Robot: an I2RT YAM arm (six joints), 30 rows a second.
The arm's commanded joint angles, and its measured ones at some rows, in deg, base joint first. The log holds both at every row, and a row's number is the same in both.
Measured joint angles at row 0:
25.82 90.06 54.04 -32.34 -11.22 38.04
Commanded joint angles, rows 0 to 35:
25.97 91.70 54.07 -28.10 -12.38 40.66
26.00 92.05 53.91 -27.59 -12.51 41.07
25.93 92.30 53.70 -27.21 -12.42 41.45
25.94 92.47 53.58 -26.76 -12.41 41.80
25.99 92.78 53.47 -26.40 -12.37 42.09
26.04 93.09 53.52 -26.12 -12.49 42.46
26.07 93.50 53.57 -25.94 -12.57 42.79
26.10 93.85 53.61 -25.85 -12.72 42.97
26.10 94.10 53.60 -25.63 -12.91 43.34
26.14 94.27 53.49 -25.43 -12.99 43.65
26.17 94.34 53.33 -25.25 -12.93 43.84
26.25 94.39 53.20 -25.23 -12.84 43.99
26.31 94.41 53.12 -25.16 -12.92 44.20
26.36 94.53 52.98 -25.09 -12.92 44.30
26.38 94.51 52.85 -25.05 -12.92 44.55
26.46 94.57 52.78 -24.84 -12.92 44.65
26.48 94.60 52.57 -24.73 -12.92 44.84
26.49 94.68 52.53 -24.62 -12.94 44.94
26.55 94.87 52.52 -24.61 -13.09 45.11
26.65 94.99 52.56 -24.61 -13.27 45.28
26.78 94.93 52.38 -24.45 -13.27 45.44
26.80 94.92 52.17 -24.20 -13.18 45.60
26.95 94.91 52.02 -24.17 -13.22 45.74
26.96 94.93 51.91 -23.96 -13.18 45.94
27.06 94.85 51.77 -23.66 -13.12 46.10
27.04 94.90 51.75 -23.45 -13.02 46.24
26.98 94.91 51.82 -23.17 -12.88 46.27
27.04 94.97 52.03 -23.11 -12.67 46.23
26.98 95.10 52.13 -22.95 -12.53 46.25
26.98 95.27 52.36 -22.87 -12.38 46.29
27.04 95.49 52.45 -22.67 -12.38 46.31
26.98 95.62 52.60 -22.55 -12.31 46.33
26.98 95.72 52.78 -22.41 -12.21 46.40
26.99 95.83 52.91 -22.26 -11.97 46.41
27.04 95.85 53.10 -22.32 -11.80 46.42
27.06 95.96 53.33 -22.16 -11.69 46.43
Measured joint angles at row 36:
26.68 95.24 52.01 -23.83 -12.71 45.91
